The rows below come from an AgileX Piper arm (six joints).
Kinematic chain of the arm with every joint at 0, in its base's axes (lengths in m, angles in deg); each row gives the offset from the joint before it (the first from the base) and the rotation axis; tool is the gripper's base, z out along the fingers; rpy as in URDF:
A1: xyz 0 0 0.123 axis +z
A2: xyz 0 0 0 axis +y
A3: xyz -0.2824 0 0.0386 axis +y
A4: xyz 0.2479 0 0.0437 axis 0.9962 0 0.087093
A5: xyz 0 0 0 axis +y
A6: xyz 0.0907 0 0.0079 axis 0.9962 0 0.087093
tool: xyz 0 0 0 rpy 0 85.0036 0
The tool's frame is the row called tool.
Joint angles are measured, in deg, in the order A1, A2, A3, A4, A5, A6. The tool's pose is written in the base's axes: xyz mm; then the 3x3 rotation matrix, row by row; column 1 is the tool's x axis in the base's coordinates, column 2 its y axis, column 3 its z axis. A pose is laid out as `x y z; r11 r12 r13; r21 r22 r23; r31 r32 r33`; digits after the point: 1 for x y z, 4 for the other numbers.
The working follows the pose.
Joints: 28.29 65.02 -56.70 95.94 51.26 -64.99
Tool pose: 164.3 168.7 406.7; -0.5037 -0.8435 0.1866; 0.1343 0.1369 0.9814; -0.8534 0.5194 0.0443
Where each joint sits with the arm in this pose, in the base's axes (m; each line is computed from the numbers above, not from the rounded line before):
A1: 0.0000 0.0000 0.1230
A2: 0.0000 0.0000 0.1230
A3: -0.0742 -0.0399 0.3953
A4: 0.1474 0.0793 0.4027
A5: 0.1474 0.0793 0.4027
A6: 0.1643 0.1687 0.4067
the tool: 0.1643 0.1687 0.4067

